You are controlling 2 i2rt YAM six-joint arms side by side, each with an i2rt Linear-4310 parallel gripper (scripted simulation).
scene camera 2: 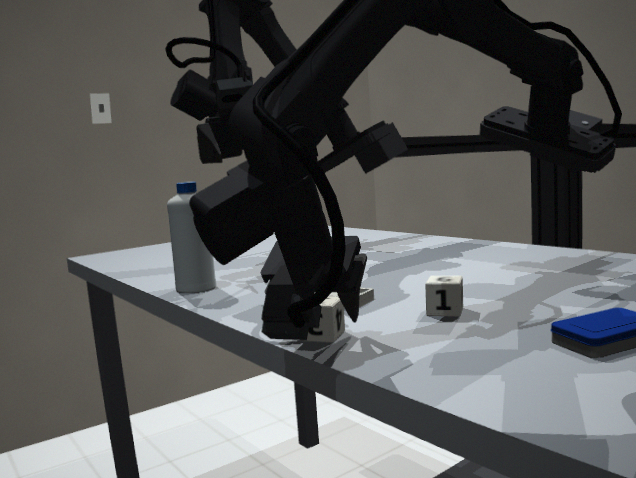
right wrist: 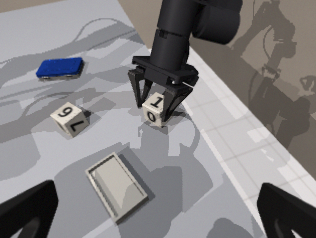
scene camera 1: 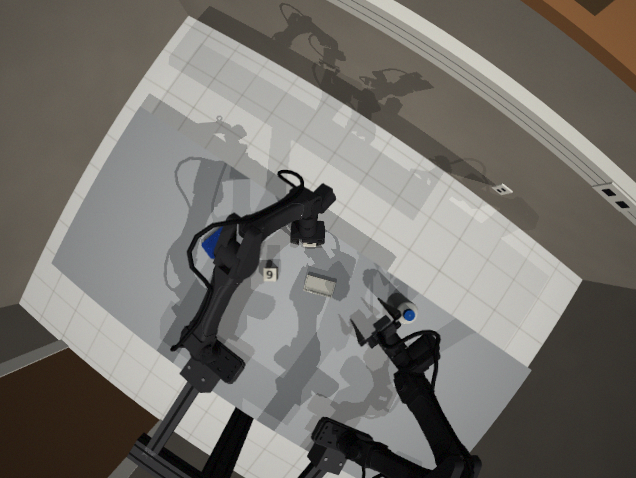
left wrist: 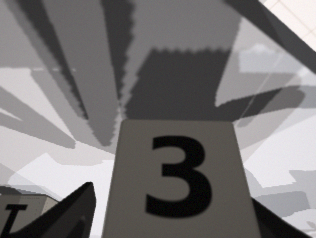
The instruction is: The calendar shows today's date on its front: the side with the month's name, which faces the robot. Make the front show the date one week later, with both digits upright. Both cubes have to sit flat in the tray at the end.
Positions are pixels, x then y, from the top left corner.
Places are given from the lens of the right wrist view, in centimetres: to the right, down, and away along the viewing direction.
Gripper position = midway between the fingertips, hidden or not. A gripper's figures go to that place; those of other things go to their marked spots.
my left gripper (right wrist: 151,113): -1, -1, 41
my right gripper (right wrist: 158,191): 0, 3, 10
calendar tray (right wrist: 122,195): -5, 12, 32
blue box (right wrist: 68,68): -23, -13, 54
The marked spots on the calendar tray and the blue box are 38 cm apart.
